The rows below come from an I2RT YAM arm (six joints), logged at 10 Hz.
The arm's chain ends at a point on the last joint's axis. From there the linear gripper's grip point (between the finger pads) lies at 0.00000 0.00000 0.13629 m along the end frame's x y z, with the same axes.
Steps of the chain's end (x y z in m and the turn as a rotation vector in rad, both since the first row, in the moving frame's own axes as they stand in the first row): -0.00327, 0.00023, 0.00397, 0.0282, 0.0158, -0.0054; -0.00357, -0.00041, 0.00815, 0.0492, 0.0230, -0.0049; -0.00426, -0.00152, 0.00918, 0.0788, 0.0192, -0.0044; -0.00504, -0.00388, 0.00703, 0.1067, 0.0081, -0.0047; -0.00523, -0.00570, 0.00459, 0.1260, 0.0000, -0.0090; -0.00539, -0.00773, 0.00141, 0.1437, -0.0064, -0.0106; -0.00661, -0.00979, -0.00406, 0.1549, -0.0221, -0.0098; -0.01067, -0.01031, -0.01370, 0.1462, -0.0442, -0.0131; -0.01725, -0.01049, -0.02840, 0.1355, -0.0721, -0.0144; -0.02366, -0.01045, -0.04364, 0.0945, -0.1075, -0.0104; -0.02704, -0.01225, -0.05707, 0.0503, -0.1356, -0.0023; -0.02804, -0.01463, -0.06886, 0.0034, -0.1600, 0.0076
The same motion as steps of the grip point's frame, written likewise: -0.00113, -0.00362, 0.00390, 0.0282, 0.0158, -0.0054; -0.00045, -0.00712, 0.00795, 0.0492, 0.0230, -0.0049; -0.00167, -0.01225, 0.00873, 0.0788, 0.0192, -0.0044; -0.00397, -0.01840, 0.00625, 0.1067, 0.0081, -0.0047; -0.00531, -0.02283, 0.00351, 0.1260, 0.0000, -0.0090; -0.00636, -0.02724, 0.00000, 0.1437, -0.0064, -0.0106; -0.00971, -0.03080, -0.00572, 0.1549, -0.0221, -0.0098; -0.01680, -0.03012, -0.01529, 0.1462, -0.0442, -0.0131; -0.02717, -0.02881, -0.03000, 0.1355, -0.0721, -0.0144; -0.03833, -0.02321, -0.04503, 0.0945, -0.1075, -0.0104; -0.04546, -0.01906, -0.05849, 0.0503, -0.1356, -0.0023; -0.04975, -0.01517, -0.07060, 0.0034, -0.1600, 0.0076
